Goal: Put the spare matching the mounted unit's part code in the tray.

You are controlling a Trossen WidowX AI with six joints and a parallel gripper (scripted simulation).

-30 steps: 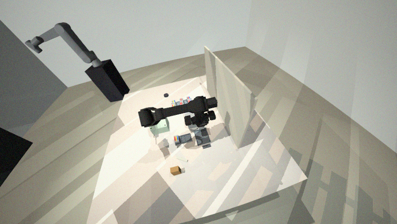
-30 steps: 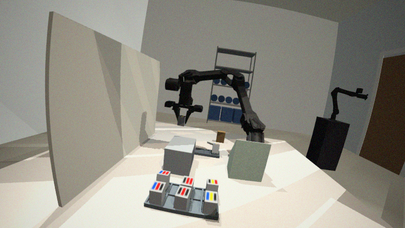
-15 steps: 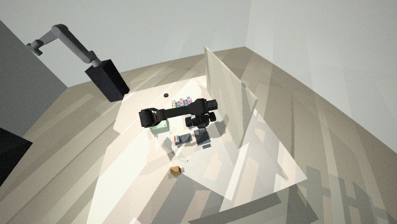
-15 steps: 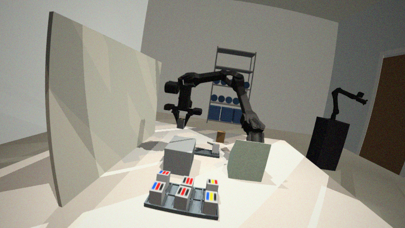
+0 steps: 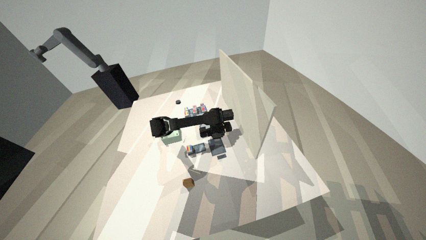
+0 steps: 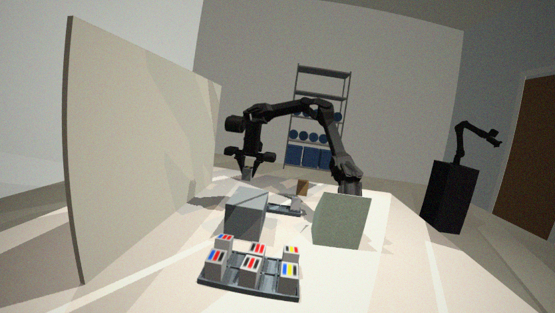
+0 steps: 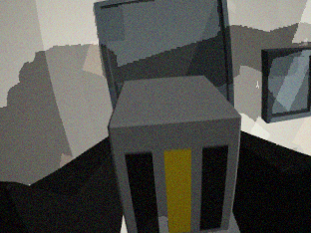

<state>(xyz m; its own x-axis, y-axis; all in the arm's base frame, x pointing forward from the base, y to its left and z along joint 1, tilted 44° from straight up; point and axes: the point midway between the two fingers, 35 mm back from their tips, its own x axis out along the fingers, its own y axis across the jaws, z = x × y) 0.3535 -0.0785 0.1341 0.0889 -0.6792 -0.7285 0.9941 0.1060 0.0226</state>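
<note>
My gripper tip is now 1 cm past the tray and 10 cm above it. Round my gripper tip: dark rack (15 cm behind, 10 cm below); then grey spare block (2 cm above); then grey mounted unit (7 cm behind, 18 cm to the left, 6 cm below).
</note>
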